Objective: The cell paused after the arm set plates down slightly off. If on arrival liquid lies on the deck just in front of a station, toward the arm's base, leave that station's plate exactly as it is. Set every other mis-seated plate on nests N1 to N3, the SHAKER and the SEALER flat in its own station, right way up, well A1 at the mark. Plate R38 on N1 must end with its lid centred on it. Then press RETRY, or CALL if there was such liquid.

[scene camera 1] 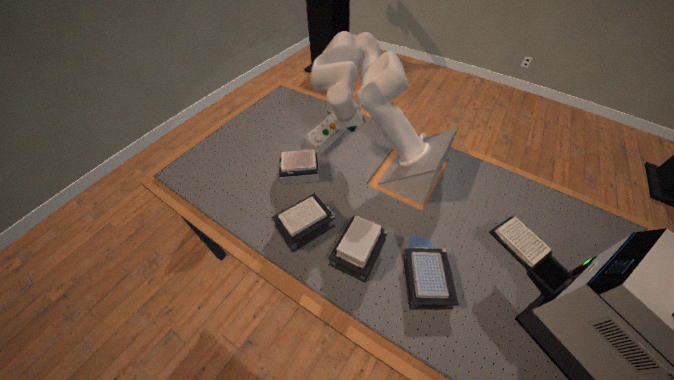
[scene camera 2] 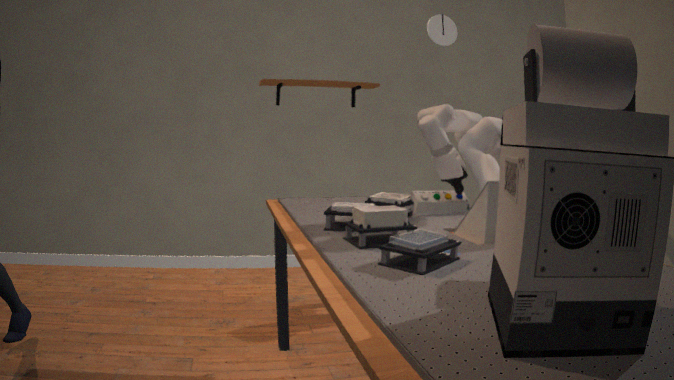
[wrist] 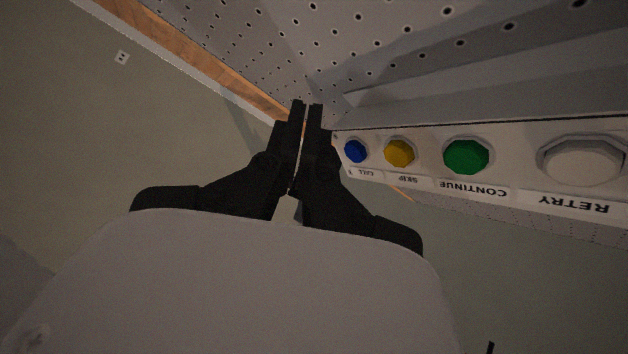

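Seen in the pictures: gripper, fingertip midpoint: [scene camera 1: 352,128] [scene camera 2: 460,192] [wrist: 304,123]; arm's base, link origin: [scene camera 1: 414,155].
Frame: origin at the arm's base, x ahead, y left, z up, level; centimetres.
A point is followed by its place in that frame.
Note:
My gripper [scene camera 1: 352,128] {x 1.0, y -26.4, z 1.7 cm} [scene camera 2: 459,193] {x 1.0, y -26.4, z 1.7 cm} [wrist: 304,123] {x 1.0, y -26.4, z 1.7 cm} is shut and empty, its tips beside the CALL end of the control box [scene camera 1: 312,143] {x 14.3, y -36.8, z -1.4 cm} [scene camera 2: 435,206] {x 6.9, y -35.2, z -4.6 cm}. In the wrist view the blue CALL button [wrist: 355,151] {x -3.5, y -35.6, z -0.9 cm} is nearest the fingers; the white RETRY button [wrist: 582,162] {x 11.1, y -35.8, z -0.9 cm} is farthest right. Contact with CALL cannot be told. Blue liquid [scene camera 1: 420,242] {x 27.7, y 15.7, z -7.6 cm} lies on the deck at the base side of the blue plate's [scene camera 1: 430,274] {x 38.8, y 22.0, z -1.8 cm} [scene camera 2: 420,239] {x 39.4, y 23.8, z -1.9 cm} station. A thick white plate [scene camera 1: 359,241] {x 42.2, y 1.2, z 1.4 cm} [scene camera 2: 380,217] {x 42.5, y 5.0, z -0.3 cm}, a cream plate [scene camera 1: 302,215] {x 43.3, y -18.5, z -0.6 cm} and a pinkish plate [scene camera 1: 298,160] {x 25.4, y -34.7, z -0.4 cm} rest on stations. Another cream plate [scene camera 1: 523,241] {x 19.8, y 40.1, z 5.0 cm} is by the instrument. Station labels are unreadable.
The yellow SKIP button [wrist: 399,153] {x 1.4, y -35.6, z -0.9 cm} and green CONTINUE button [wrist: 466,156] {x 6.3, y -35.7, z -0.9 cm} sit between CALL and RETRY. The large grey instrument [scene camera 1: 590,320] {x 38.1, y 53.2, z 13.1 cm} [scene camera 2: 597,165] {x 37.7, y 73.9, z 18.1 cm} stands at the right of the deck. The arm's wedge-shaped base mount [scene camera 1: 417,182] {x 13.1, y 6.3, z 1.4 cm} stands near the control box.

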